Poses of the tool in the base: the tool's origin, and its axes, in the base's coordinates. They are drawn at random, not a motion.
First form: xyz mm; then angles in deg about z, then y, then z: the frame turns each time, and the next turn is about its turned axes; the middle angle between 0 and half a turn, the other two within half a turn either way.
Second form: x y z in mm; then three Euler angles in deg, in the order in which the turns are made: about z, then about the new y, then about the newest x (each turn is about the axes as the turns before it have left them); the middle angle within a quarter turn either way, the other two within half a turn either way. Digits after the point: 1 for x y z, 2 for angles.
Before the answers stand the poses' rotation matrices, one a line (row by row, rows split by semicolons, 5 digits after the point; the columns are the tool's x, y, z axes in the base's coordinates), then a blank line. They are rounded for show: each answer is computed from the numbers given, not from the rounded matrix.
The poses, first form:
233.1 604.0 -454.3 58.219 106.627 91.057
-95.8 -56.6 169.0 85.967 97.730 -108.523
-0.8 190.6 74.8 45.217 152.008 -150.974
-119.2 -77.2 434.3 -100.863 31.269 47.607
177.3 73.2 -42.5 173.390 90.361 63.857
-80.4 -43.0 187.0 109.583 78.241 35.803
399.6 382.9 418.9 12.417 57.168 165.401
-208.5 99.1 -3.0 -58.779 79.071 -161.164
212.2 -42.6 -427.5 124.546 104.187 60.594
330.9 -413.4 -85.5 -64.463 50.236 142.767
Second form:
-0.84714 0.16636 0.50465; 0.53107 0.23348 0.81452; 0.01768 0.95802 -0.28614
0.94885 0.30793 0.06969; -0.02406 -0.14956 0.98846; 0.31480 -0.93958 -0.13451
0.88828 0.31883 0.33062; 0.20623 -0.92005 0.33313; 0.41040 -0.22773 -0.88301
0.61670 0.78110 -0.09782; -0.70514 0.49288 -0.50976; -0.34995 0.38334 0.85474
-0.10058 -0.05634 -0.99333; -0.89205 -0.43703 0.11511; -0.44060 0.89768 -0.00630
-0.60656 -0.72416 -0.32814; -0.04035 -0.38416 0.92238; -0.79401 0.57272 0.20380
-0.56660 0.07462 0.82061; 0.13334 -0.97446 0.18068; 0.81313 0.21179 0.54218
-0.36911 -0.77765 0.50894; -0.01390 -0.54293 -0.83966; 0.92928 -0.31700 0.18959
-0.64931 -0.52549 -0.54977; -0.59313 -0.10256 0.79855; -0.47602 0.84459 -0.24509
0.32641 -0.88524 0.33138; 0.72034 0.00597 -0.69359; 0.61201 0.46510 0.63963

233.1 604.0 -454.3 147.92 -1.01 106.63
-95.8 -56.6 169.0 -1.45 -18.35 -98.15
-0.8 190.6 74.8 13.07 -24.23 -165.54
-119.2 -77.2 434.3 -48.83 20.48 24.16
177.3 73.2 -42.5 -96.43 26.14 90.40
-80.4 -43.0 187.0 -176.19 52.56 70.41
399.6 382.9 418.9 166.76 -54.40 21.34
-208.5 99.1 -3.0 -177.84 -68.32 -59.12
212.2 -42.6 -427.5 -137.59 28.43 106.18
330.9 -413.4 -85.5 65.62 -37.74 36.02

